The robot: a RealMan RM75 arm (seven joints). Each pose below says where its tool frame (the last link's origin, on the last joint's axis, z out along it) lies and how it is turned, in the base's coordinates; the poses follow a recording.
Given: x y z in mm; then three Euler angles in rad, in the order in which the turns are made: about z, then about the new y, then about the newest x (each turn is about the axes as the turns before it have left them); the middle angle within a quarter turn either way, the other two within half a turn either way.
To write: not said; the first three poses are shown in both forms.
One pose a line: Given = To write
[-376, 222, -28, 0.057, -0.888, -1.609] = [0.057, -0.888, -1.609, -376, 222, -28]
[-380, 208, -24, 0.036, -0.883, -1.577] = [0.036, -0.883, -1.577, -380, 208, -24]
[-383, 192, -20, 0.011, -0.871, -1.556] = [0.011, -0.871, -1.556, -383, 192, -20]
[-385, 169, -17, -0.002, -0.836, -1.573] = [-0.002, -0.836, -1.573, -385, 169, -17]
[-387, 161, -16, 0.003, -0.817, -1.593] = [0.003, -0.817, -1.593, -387, 161, -16]
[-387, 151, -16, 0.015, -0.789, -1.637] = [0.015, -0.789, -1.637, -387, 151, -16]
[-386, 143, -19, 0.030, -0.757, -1.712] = [0.030, -0.757, -1.712, -386, 143, -19]
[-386, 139, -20, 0.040, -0.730, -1.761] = [0.040, -0.730, -1.761, -386, 139, -20]
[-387, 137, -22, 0.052, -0.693, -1.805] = [0.052, -0.693, -1.805, -387, 137, -22]
